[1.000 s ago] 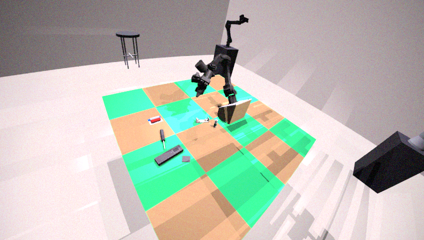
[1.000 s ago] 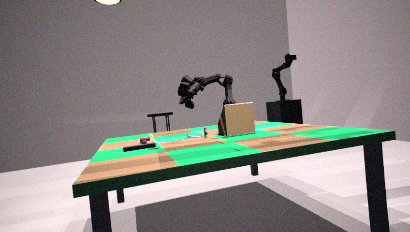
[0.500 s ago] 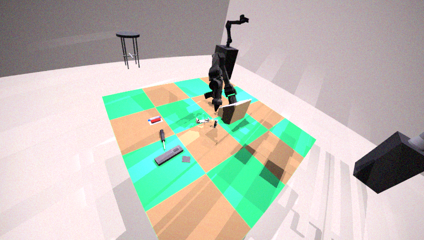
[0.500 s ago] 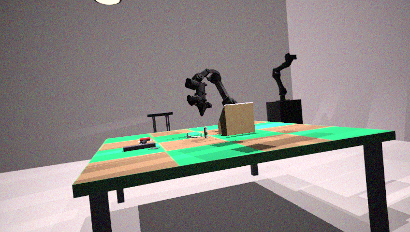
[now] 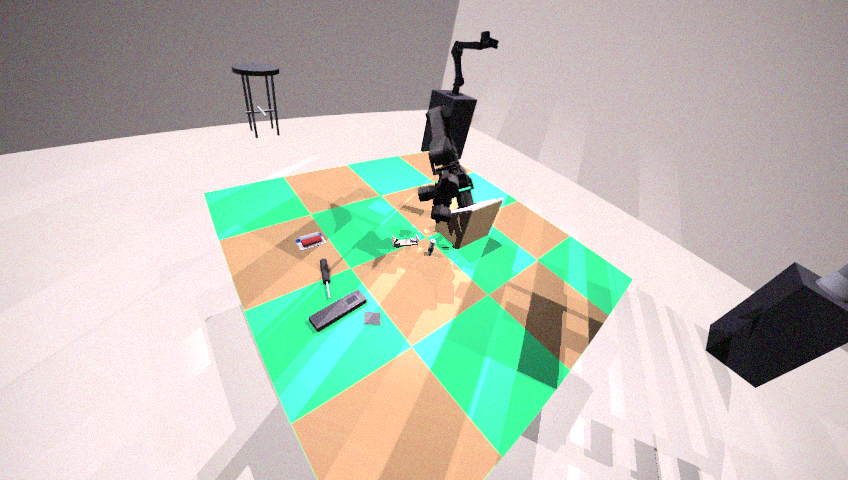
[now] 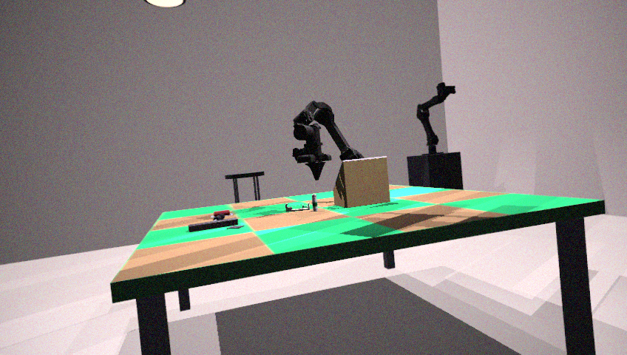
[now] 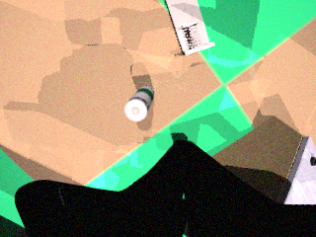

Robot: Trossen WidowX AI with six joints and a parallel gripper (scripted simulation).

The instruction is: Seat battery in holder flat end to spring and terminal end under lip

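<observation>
My gripper tip is now 3 cm short of the battery, 3 cm to the right of it and 8 cm above it. The rest, counted from my gripper tip: small dark block (34 cm ahead, 15 cm to the left, 11 cm below); screwdriver (39 cm ahead, 3 cm to the right, 11 cm below); remote (41 cm ahead, 8 cm to the left, 10 cm below).
</observation>
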